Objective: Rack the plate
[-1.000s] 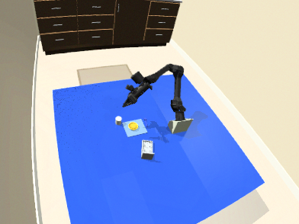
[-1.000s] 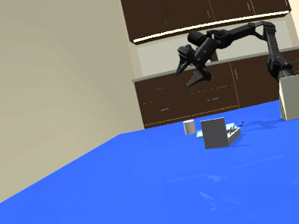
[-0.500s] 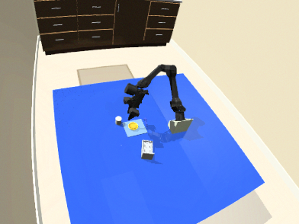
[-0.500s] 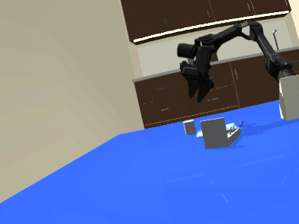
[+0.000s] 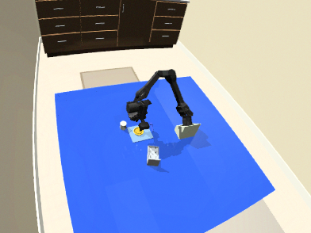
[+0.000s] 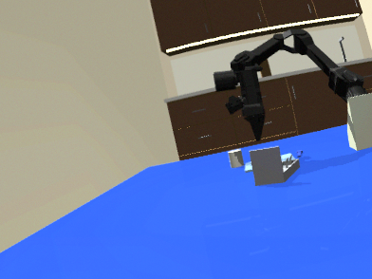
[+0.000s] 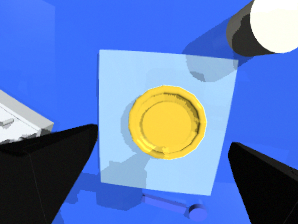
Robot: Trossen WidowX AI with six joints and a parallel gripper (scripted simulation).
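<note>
Right now my gripper tip is 1 cm past the yellow plate and 6 cm above it. From my gripper tip the other things lie so: grey dish rack (1 cm behind, 21 cm to the left, 5 cm below); then white cup (7 cm ahead, 8 cm to the right, 5 cm below).
</note>
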